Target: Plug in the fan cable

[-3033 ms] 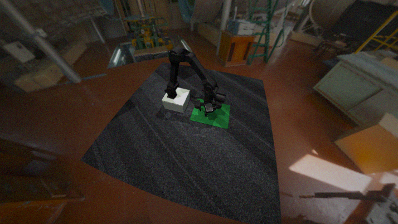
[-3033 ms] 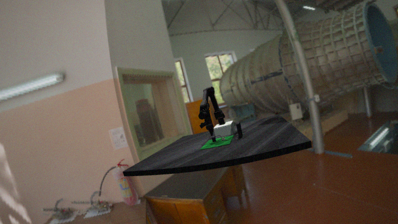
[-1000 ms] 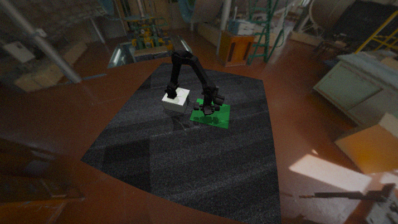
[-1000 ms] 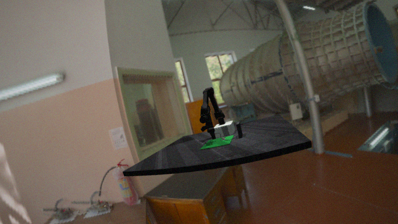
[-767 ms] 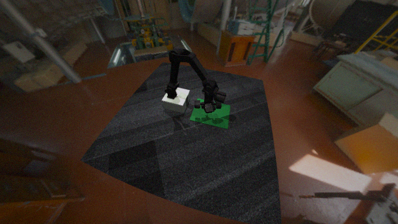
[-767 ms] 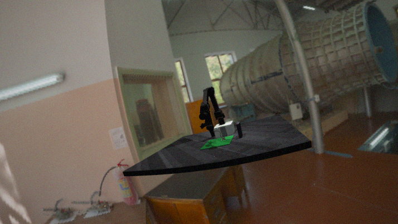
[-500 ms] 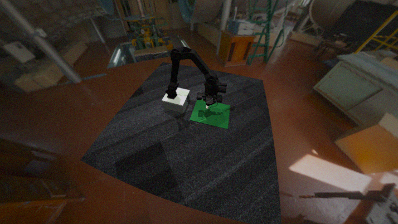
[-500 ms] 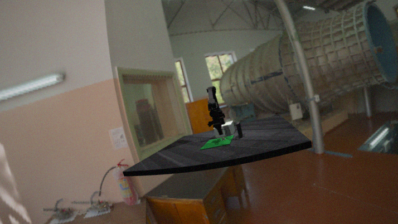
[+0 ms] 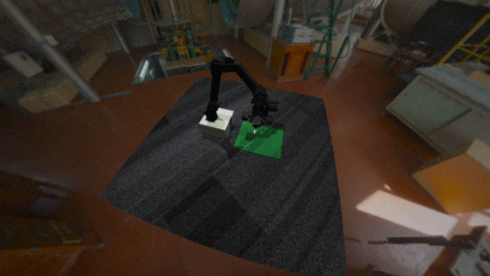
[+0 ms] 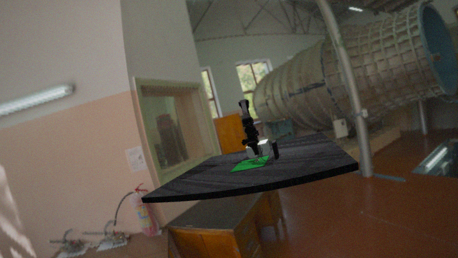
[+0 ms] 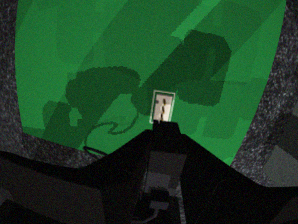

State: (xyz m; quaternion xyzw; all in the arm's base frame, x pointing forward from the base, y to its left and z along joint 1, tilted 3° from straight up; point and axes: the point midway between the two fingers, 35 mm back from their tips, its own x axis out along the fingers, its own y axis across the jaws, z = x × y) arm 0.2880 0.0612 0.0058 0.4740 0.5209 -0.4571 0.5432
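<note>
My gripper tip is 6 cm above the fan header. Round my gripper tip: dark fan plug 1 cm to the left, 1 cm above; then green board 5 cm ahead, 4 cm to the right, 8 cm below.
</note>
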